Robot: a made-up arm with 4 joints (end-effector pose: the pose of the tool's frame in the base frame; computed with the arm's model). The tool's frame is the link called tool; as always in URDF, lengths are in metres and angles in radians. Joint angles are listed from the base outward.
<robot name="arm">
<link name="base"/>
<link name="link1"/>
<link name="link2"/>
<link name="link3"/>
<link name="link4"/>
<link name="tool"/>
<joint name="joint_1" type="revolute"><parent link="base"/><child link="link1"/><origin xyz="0 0 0.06" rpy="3.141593 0 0"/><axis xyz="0 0 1"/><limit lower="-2.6" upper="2.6" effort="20" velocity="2.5"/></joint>
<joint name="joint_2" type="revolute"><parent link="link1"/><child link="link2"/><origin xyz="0.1 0.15 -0.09" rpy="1.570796 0 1.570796"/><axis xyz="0 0 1"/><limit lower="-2.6" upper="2.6" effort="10" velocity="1.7"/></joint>
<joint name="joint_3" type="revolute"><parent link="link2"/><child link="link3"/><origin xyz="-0.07 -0.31 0" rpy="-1.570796 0 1.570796"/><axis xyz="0 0 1"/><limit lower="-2.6" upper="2.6" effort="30" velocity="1.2"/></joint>
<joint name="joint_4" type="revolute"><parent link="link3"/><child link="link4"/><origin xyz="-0.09 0.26 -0.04" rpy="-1.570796 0 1.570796"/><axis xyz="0 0 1"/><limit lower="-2.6" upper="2.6" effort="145" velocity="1.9"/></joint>
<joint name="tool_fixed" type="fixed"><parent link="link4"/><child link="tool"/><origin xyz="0.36 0.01 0.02" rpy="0 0 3.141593"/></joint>
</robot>
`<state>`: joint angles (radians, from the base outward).
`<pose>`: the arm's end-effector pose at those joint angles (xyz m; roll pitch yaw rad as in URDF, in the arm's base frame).
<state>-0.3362 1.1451 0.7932 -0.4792</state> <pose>0.0470 -0.8357 0.6522 1.1640 0.7492 0.8906</pose>
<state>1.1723 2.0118 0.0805 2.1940</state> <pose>-0.3638 -0.2261 -0.2625 -2.2243 -0.7956 2.5587</pose>
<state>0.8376 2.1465 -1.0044 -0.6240</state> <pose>-0.3375 0.0893 0.4002 2.1872 1.0411 -1.3696</pose>
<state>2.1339 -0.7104 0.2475 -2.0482</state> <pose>0.3298 -0.2397 0.2540 0.1812 -0.7269 1.9398</pose>
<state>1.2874 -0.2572 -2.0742 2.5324</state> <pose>-0.2328 -0.0510 0.4759 -2.6072 0.9978 -0.5346</pose>
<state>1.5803 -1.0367 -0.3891 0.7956</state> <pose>-0.0757 0.4095 0.4637 -1.0042 0.5003 -0.8396</pose>
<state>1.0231 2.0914 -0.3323 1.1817</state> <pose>-0.3680 0.1293 -0.2593 2.3467 -0.8347 -2.0304</pose>
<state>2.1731 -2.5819 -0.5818 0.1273</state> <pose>0.1911 0.4450 0.1098 -2.5580 0.5578 -1.9571</pose>
